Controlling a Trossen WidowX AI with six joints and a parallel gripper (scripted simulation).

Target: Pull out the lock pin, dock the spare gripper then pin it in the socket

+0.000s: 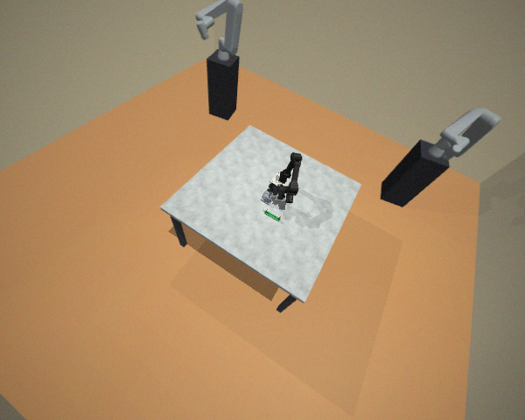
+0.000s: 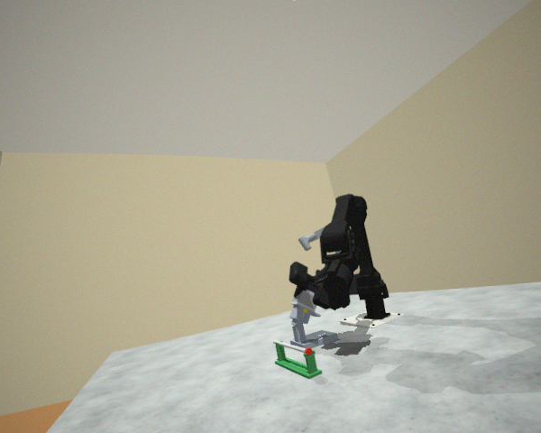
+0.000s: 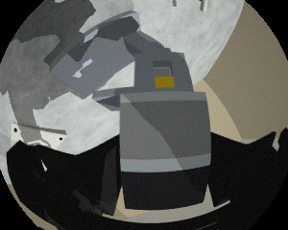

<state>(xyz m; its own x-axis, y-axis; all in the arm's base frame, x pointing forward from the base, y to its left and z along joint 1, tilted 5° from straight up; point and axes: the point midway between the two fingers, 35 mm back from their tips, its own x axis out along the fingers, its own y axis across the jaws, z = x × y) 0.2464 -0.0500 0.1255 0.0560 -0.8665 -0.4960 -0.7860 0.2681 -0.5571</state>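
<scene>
Right now my gripper tip is 1 cm to the right of the spare gripper. Also, from my gripper tip: mount socket (2 cm ahead, 1 cm to the left, 7 cm below); green cradle (16 cm ahead, 11 cm to the left, 10 cm below).
</scene>
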